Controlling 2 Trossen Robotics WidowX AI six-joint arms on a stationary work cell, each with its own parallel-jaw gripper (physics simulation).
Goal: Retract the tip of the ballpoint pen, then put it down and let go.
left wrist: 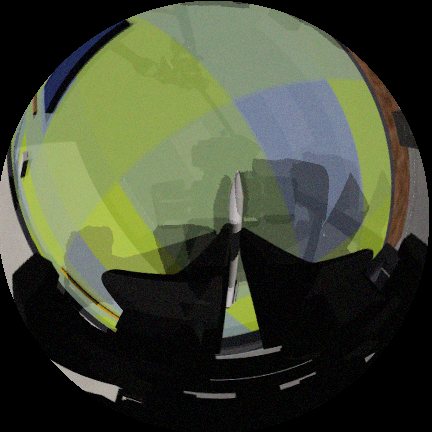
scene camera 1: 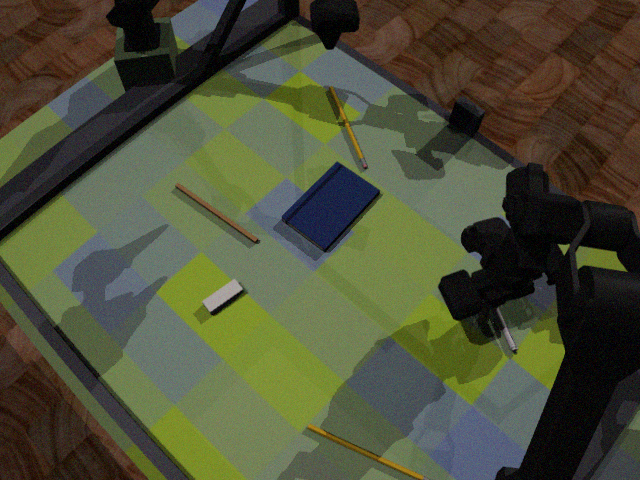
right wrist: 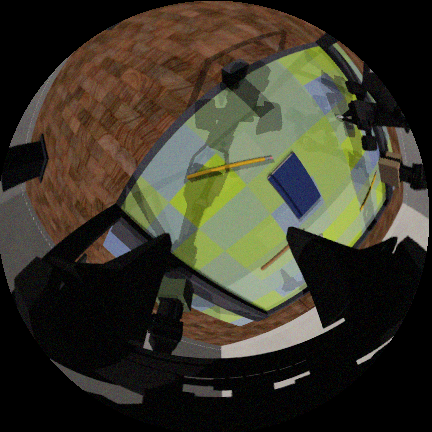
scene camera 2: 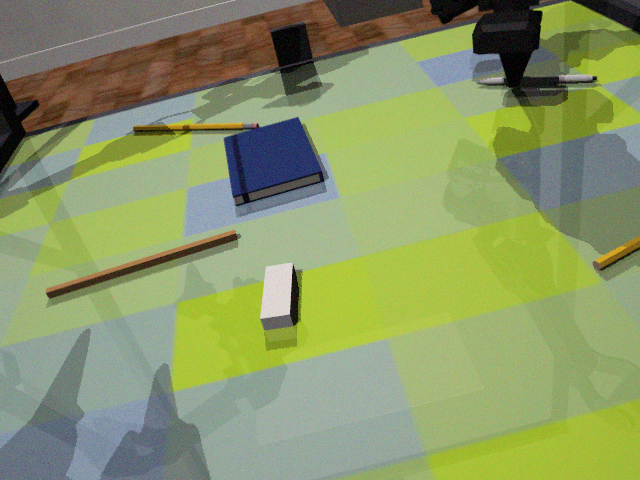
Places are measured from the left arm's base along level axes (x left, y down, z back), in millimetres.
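Pixels of known places: left gripper, fingertip midpoint: (left wrist: 233, 233) (scene camera 1: 491, 301) (right wrist: 342, 117) (scene camera 2: 514, 84); right gripper, fingertip midpoint: (right wrist: 230, 236); right arm's base, link origin: (scene camera 1: 142, 37) (right wrist: 170, 303).
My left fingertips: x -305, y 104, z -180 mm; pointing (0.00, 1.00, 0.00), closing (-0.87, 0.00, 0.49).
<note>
Ahead of a thing's pixels: the offset from my left fingertips to its middle.
The ballpoint pen {dx +11, dy -4, dz +19 mm} (scene camera 1: 507, 331) (scene camera 2: 576, 79) (left wrist: 236, 205), white-grey with a dark middle band, is held nearly level, close above the table. In scene camera 2 its pointed end is at the left and its dark button end at the right. Whether the writing tip is out is too small to tell. My left gripper (scene camera 2: 513, 84) (left wrist: 233, 233) is shut on the pen around its dark middle part, with both ends free. My right gripper (right wrist: 230, 236) is open and empty, away from the pen, high by the table's far edge in scene camera 1.
A blue notebook {dx +31, dy -6, dz -292 mm} (scene camera 1: 332, 205) (scene camera 2: 273, 157) (right wrist: 295, 185) lies mid-table. A yellow pencil {dx -115, dy -3, dz -376 mm} (scene camera 1: 348, 126) (scene camera 2: 191, 127) lies behind it, and a brown stick {dx +160, dy -3, dz -426 mm} (scene camera 1: 217, 212) (scene camera 2: 142, 263) and white eraser {dx +258, dy -6, dz -311 mm} (scene camera 1: 222, 296) (scene camera 2: 277, 294) lie nearer. Another yellow pencil {dx +296, dy -3, dz +1 mm} (scene camera 1: 364, 452) lies at the bottom in scene camera 1.
</note>
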